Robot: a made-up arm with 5 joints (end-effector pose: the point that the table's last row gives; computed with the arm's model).
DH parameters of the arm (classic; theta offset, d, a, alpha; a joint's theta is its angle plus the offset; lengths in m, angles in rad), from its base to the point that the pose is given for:
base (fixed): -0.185 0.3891 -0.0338 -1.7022
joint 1: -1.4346 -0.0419 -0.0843 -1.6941
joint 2: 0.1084 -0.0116 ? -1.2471
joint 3: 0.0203 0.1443 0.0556 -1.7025
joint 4: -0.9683 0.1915 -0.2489 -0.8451
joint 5: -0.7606 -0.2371 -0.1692 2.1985
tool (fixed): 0.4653 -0.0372 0 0
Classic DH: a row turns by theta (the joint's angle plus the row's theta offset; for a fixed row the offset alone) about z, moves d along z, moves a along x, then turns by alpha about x.
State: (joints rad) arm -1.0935 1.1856 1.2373 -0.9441 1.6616
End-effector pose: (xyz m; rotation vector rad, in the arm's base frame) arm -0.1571 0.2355 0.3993 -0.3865 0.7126 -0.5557
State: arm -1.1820 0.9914 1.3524 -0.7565 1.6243
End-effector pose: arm -0.0628 0.2675 0.4339 -0.2840 0.7860 -0.7459
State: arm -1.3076 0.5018 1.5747 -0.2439 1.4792
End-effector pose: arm 0.1580 0.2119 0.5632 0.0858 0.9817 -1.0968
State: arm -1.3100 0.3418 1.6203 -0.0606 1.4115
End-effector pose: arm 0.2154 0.1537 0.6048 0.2241 1.0555 -1.1799
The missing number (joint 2, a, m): -0.0729
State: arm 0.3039 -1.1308 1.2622 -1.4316 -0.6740
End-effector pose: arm -0.1878 0.0878 0.4292 -1.0636 2.2448 1.6592
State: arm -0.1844 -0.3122 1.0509 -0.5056 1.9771
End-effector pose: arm 0.0855 0.0370 -0.0283 1.3184 -1.5081 2.0966
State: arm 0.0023 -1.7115 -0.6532 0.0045 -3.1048
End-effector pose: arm -0.2629 -0.1061 0.5869 0.2770 1.3478 -0.5207
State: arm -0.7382 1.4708 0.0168 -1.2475 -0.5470
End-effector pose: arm -0.0374 -0.1448 0.4570 -0.7586 0.0363 2.4900
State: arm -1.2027 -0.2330 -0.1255 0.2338 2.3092
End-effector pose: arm 0.2017 -0.3519 0.0392 0.3634 -0.8386 1.5958
